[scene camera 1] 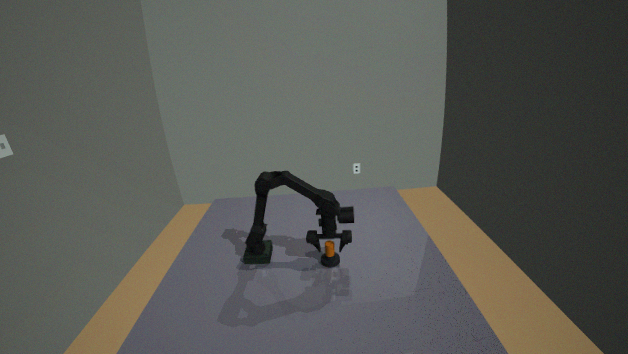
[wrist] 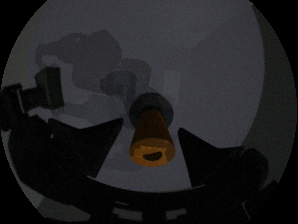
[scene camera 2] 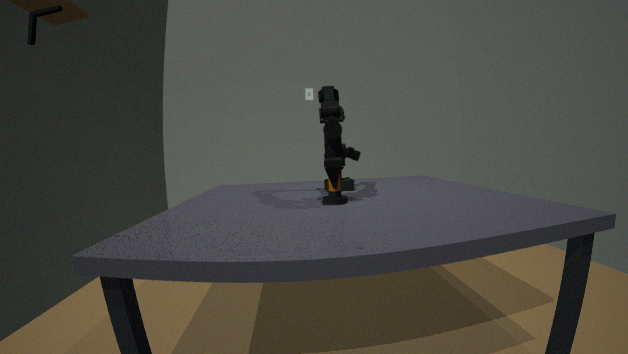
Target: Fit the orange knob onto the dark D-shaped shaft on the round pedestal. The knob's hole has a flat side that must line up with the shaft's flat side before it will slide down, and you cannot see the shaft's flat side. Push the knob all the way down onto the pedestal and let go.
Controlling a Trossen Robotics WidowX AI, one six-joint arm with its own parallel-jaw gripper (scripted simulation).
Labels:
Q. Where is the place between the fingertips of the gripper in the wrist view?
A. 151,126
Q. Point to a dark round pedestal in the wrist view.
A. At 149,101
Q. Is the gripper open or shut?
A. Open.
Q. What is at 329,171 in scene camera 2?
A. The gripper.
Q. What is the gripper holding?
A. Nothing.

